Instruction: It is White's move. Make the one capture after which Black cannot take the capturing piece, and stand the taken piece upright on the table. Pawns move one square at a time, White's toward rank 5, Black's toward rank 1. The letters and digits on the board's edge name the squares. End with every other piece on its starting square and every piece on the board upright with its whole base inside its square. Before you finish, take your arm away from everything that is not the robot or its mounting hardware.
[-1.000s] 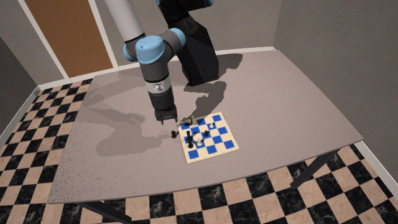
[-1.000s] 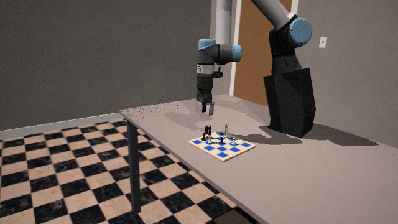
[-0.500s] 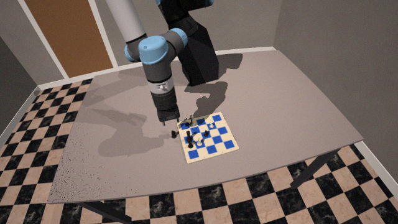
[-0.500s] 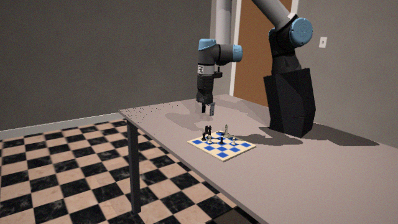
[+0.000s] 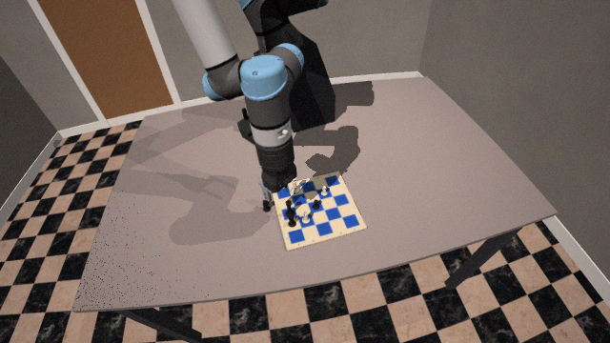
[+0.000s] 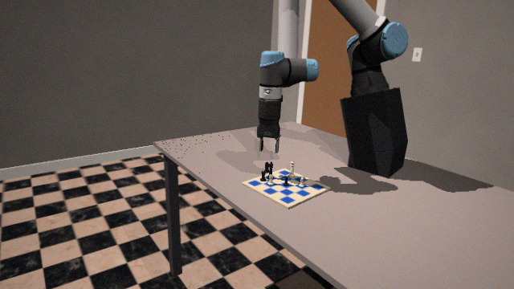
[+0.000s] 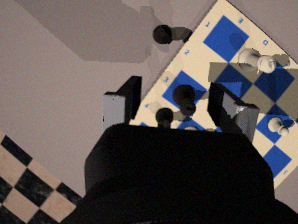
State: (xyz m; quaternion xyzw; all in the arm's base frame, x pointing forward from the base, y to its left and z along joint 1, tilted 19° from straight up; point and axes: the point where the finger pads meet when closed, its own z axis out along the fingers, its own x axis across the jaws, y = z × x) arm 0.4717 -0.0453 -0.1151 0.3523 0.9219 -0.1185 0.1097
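The tall black piece is 80 mm below my hand and 30 mm to the left of it. The rest, counted from my hand: blue-and-cream chessboard (110 mm below, 100 mm to the left, 20 mm behind); black pawn (100 mm to the left, 100 mm below, 20 mm behind); tall white piece (80 mm below, 80 mm behind, 40 mm to the left).
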